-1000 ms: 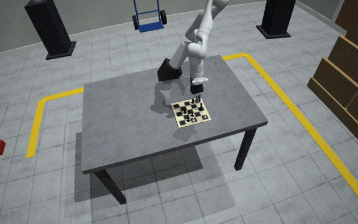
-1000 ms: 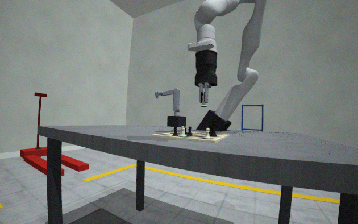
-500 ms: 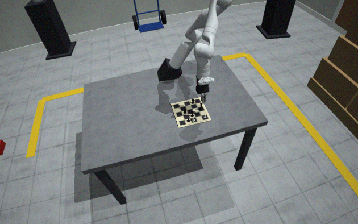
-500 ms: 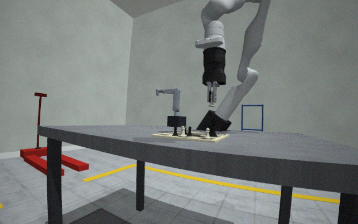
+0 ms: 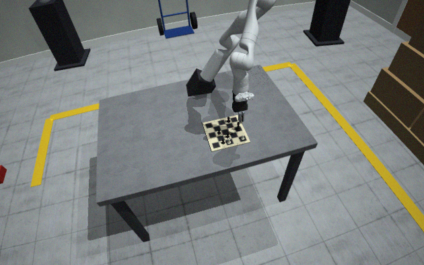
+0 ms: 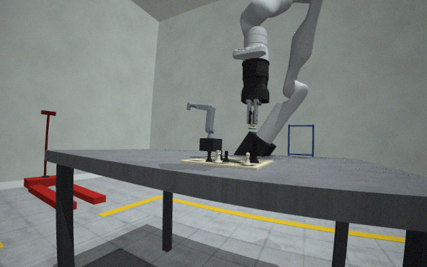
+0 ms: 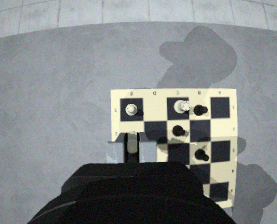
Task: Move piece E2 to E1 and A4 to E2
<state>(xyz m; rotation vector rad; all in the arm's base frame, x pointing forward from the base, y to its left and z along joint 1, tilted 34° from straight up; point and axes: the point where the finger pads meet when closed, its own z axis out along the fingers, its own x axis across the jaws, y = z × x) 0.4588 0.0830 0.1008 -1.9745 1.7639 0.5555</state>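
Right now the tall black piece is 40 mm behind my hand and 90 mm below it. From my hand the other things lie so: white pawn: 40 mm ahead, 10 mm to the left, 110 mm below; chessboard: 30 mm behind, 80 mm to the right, 130 mm below.
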